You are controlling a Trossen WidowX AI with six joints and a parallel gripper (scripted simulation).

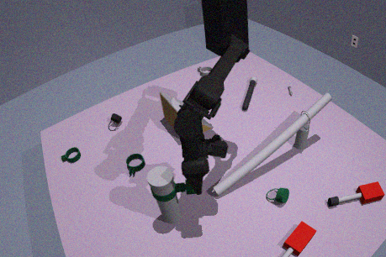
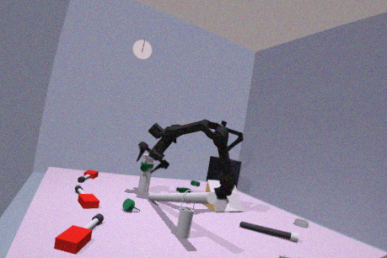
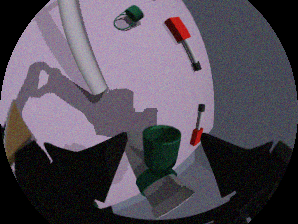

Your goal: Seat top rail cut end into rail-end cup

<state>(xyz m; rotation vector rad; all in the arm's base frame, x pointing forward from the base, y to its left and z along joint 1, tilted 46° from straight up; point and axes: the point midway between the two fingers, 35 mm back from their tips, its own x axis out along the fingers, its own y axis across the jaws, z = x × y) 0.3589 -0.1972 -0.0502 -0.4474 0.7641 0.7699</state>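
My gripper tip is 2 cm past the green rail-end cup and 2 cm to the left of it. From my gripper tip the other things lie so: black cap: 59 cm behind, 9 cm to the right, 13 cm below; then short grey post: 3 cm behind, 47 cm to the left, 4 cm below.
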